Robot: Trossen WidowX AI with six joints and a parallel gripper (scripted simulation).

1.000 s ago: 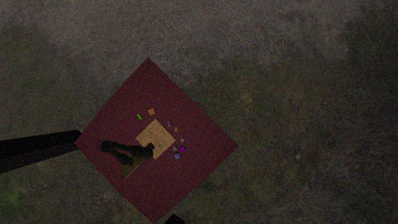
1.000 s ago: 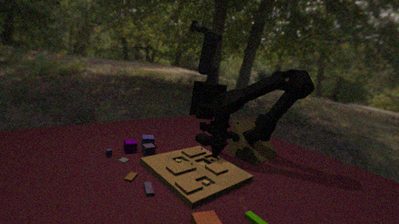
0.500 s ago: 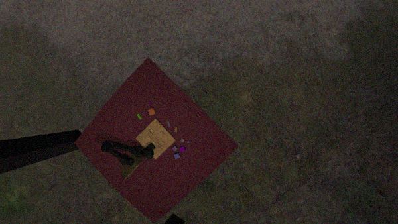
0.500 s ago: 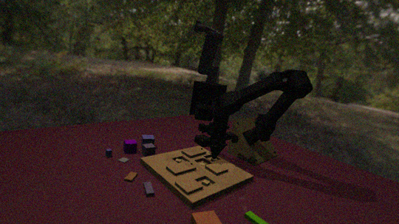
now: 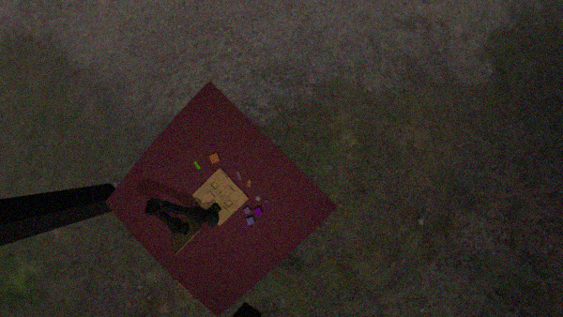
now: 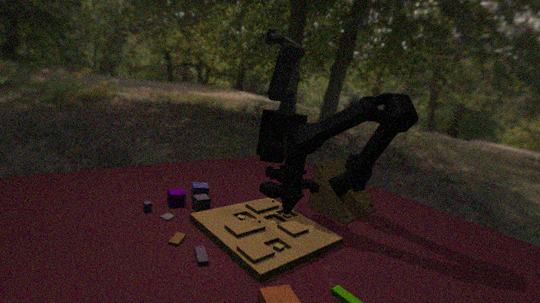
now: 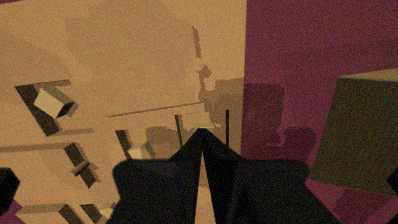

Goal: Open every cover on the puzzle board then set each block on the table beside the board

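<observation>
The green bar lies 18 cm ahead of my gripper tip, 29 cm to the left of it and 1 cm below it. The rest, counted from my gripper tip: flat orange tile (32 cm ahead, 9 cm to the right, 2 cm below); then dark block (17 cm ahead, 19 cm to the right); then grey bar (32 cm ahead, 1 cm below).
</observation>
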